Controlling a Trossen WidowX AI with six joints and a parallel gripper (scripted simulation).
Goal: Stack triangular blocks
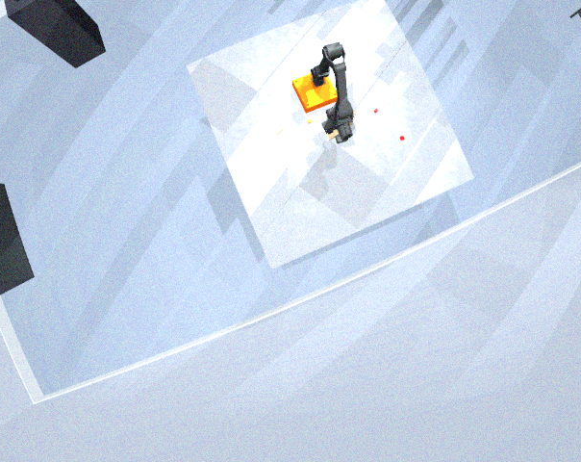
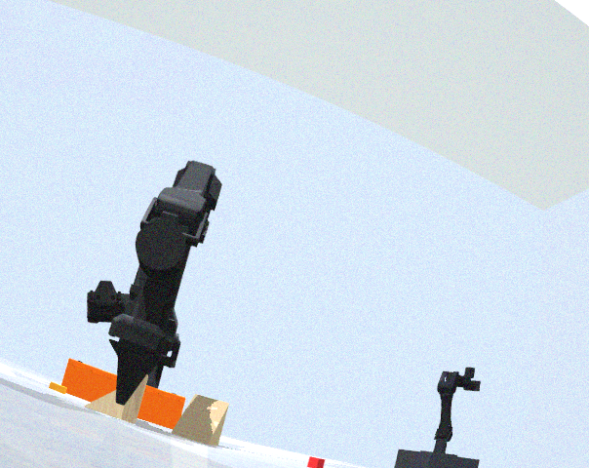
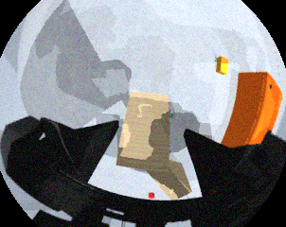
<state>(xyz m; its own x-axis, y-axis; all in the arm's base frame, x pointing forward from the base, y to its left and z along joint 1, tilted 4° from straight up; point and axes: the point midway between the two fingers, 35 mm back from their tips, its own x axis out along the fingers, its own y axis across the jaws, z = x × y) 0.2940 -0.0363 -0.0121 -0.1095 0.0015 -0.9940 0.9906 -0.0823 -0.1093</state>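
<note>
The boxy block lies 10 mm ahead of my gripper tip and 10 mm to the left of it.
</note>
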